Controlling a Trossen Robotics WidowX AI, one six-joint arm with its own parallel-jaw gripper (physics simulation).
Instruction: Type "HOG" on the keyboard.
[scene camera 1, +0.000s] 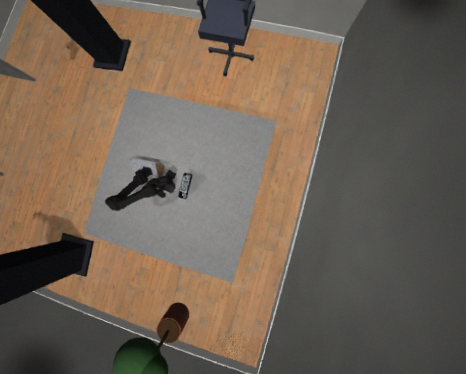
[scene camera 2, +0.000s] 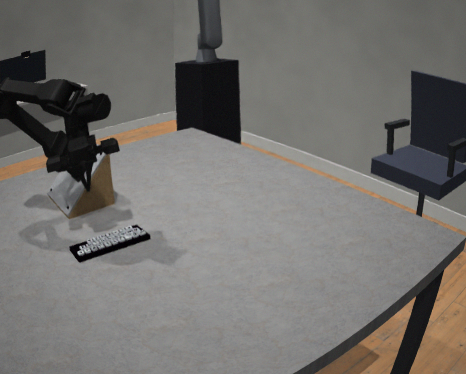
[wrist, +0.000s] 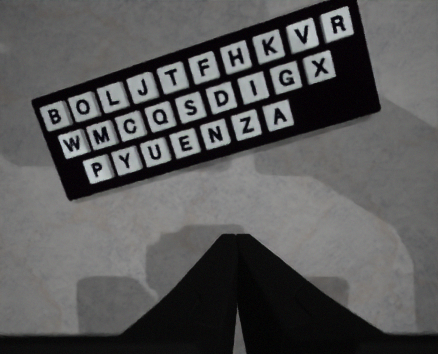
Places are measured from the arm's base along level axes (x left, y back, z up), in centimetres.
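Pixels of known places: gripper, between the fingertips: (scene camera 2: 88, 191) (wrist: 235, 247); arm's base, origin of its link: (scene camera 1: 147, 170).
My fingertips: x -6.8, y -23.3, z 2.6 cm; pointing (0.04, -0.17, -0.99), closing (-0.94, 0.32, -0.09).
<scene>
For each thing: its top centre in the pictures, then the offset to it from my fingertips. Level surfaces: height alone.
- black keyboard, centre of its top: (wrist: 197, 105) (scene camera 2: 107, 238) (scene camera 1: 184, 185) dx +1.1, dy -4.9, dz -10.5 cm
- H key, centre of its top: (wrist: 235, 57) dx -1.8, dy -6.7, dz -10.5 cm
- O key, centre of its top: (wrist: 82, 107) dx +7.7, dy -7.0, dz -10.5 cm
- G key, centre of its top: (wrist: 286, 77) dx -4.1, dy -4.8, dz -10.5 cm
- grey table, height of its surface: dz -12.3 cm
A black keyboard (scene camera 1: 185, 185) (scene camera 2: 110, 243) (wrist: 345, 92) with white letter keys lies flat on the table. In the wrist view the H key (wrist: 236, 56) is in the top row, right of the middle. The O key (wrist: 83, 106) is second from the left in the top row. The G key (wrist: 286, 78) is in the middle row, towards the right. My gripper (scene camera 2: 88, 189) (wrist: 235, 247) is shut and empty, fingertips together, pointing down. It hangs above the table beside the keyboard, on the side of the P-to-A row, and covers none of the keys in the wrist view.
A wedge-shaped block (scene camera 2: 102, 187) with a pale sloping face and wooden side stands on the grey table (scene camera 1: 220, 150) (scene camera 2: 300, 240), behind the keyboard and close by the arm in scene camera 2. A chair (scene camera 1: 226, 22) (scene camera 2: 420, 167) stands beyond the table.
</scene>
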